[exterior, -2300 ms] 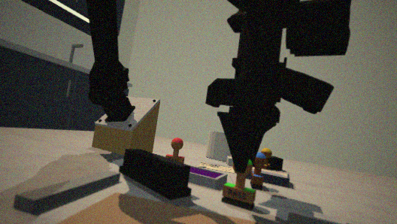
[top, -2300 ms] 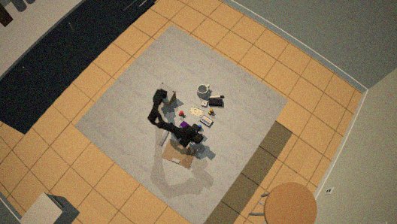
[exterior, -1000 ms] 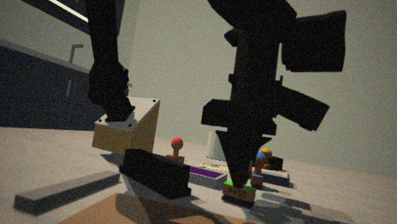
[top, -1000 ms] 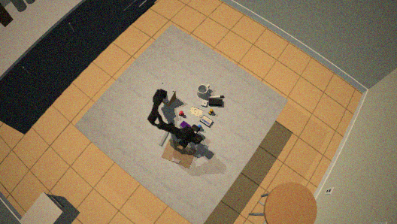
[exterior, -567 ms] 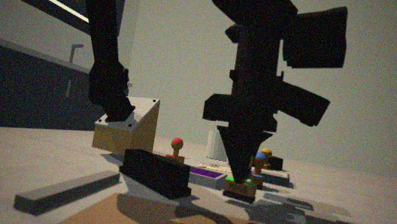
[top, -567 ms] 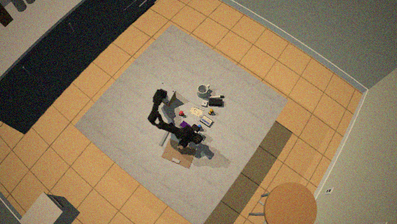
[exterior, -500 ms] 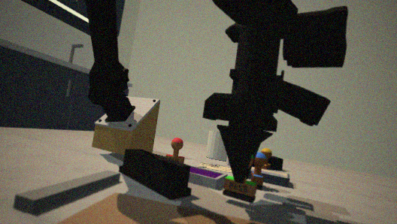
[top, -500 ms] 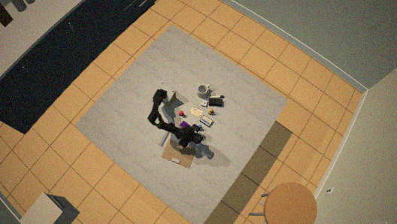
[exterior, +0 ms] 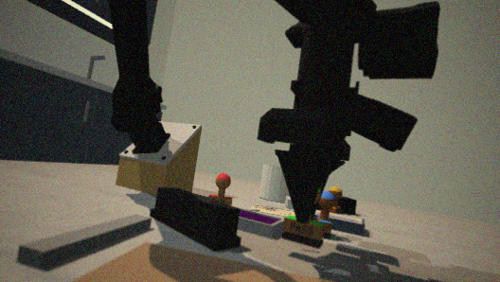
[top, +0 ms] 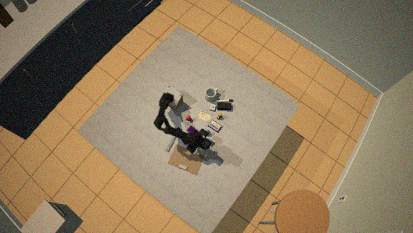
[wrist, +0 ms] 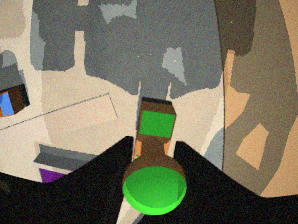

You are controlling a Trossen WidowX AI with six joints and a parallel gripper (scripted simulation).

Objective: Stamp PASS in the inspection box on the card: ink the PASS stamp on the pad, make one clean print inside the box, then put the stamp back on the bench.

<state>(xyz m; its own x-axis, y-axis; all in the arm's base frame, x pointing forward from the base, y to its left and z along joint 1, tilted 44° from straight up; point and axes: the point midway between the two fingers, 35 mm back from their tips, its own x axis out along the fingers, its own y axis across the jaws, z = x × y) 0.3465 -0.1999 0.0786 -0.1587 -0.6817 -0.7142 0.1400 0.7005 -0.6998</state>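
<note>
Now: the purple ink pad 8 cm behind my gripper tip, 8 cm to the left of it and 3 cm below it. Round my gripper tip: green-knobbed stamp (right at my gripper tip); blue-knobbed stamp (2 cm ahead, 12 cm to the left, 2 cm below); black block (13 cm behind, 2 cm below).
</note>
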